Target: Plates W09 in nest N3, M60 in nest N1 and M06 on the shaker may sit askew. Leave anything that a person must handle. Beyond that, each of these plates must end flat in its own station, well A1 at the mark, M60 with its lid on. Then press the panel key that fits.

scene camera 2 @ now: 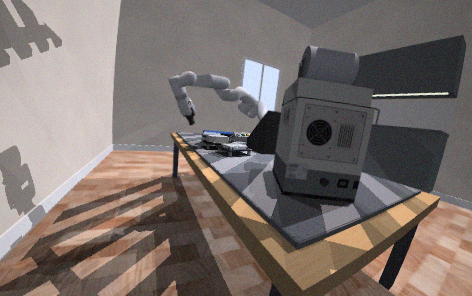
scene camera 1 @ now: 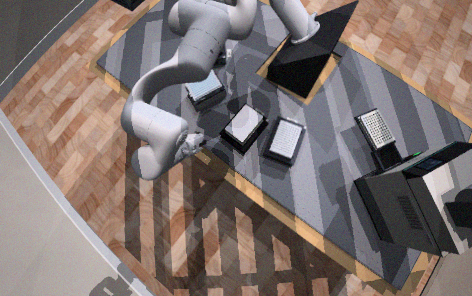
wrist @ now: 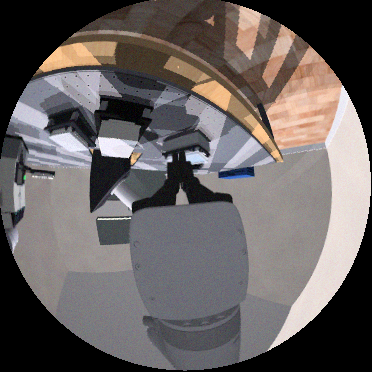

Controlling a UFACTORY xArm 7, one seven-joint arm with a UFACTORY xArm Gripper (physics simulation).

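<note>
My gripper (scene camera 1: 202,142) (scene camera 2: 191,121) (wrist: 177,158) is shut and empty, held above the table's front edge. A light-blue plate (scene camera 1: 205,86) (wrist: 198,158) sits on a dark block beyond the fingers and is partly hidden by them in the wrist view. A smooth white-topped plate (scene camera 1: 245,122) (wrist: 118,138) sits on a black stand. A white well plate (scene camera 1: 286,139) (wrist: 72,141) sits on a low dark holder beside it. Another well plate (scene camera 1: 376,129) is on the instrument's tray. Labels and A1 marks are not readable. Coloured panel keys (scene camera 2: 243,134) show small; the arm hides the panel in scene camera 1.
The large instrument (scene camera 1: 400,210) (scene camera 2: 325,145) (wrist: 12,180) stands at the table's right end. The black angular arm base (scene camera 1: 300,65) (wrist: 106,175) stands at the back edge. A blue box (wrist: 236,173) shows beyond the light-blue plate. The arm spans over the table's left part.
</note>
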